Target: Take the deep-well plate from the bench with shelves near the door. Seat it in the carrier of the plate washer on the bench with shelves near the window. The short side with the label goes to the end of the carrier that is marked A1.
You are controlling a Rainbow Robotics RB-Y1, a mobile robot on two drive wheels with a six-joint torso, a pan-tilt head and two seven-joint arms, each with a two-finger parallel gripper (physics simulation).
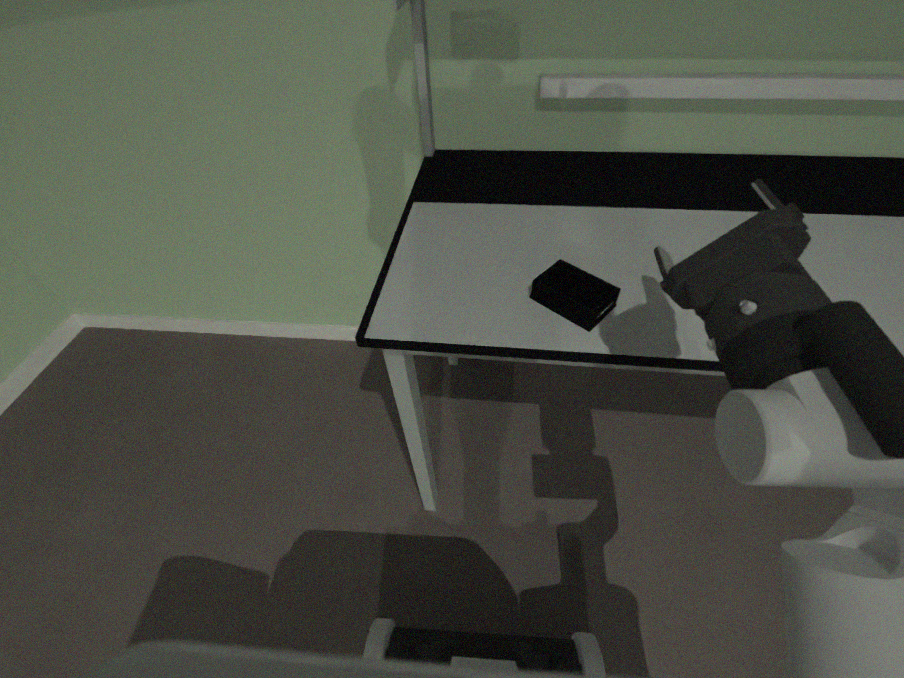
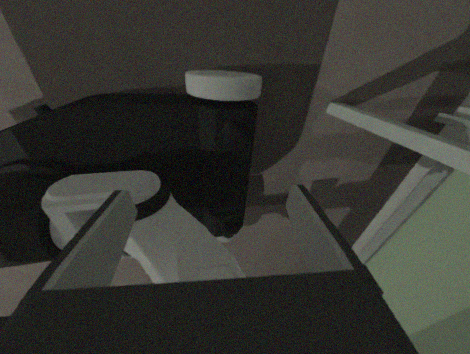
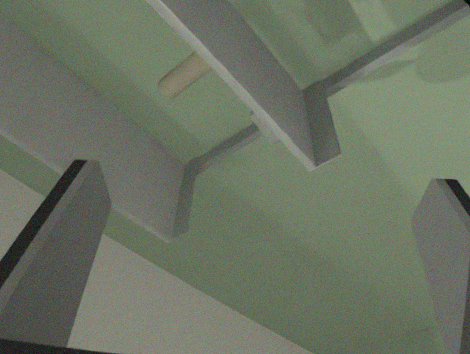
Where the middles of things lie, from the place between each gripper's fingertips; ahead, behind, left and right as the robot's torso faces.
Labels:
Right now the black deep-well plate (image 1: pixel 574 294) is 59 cm ahead of my left hand, 40 cm to the right of it and 40 cm above it.
Now: the black deep-well plate 24 cm below my right hand, 15 cm ahead of it and 8 cm to the left of it.

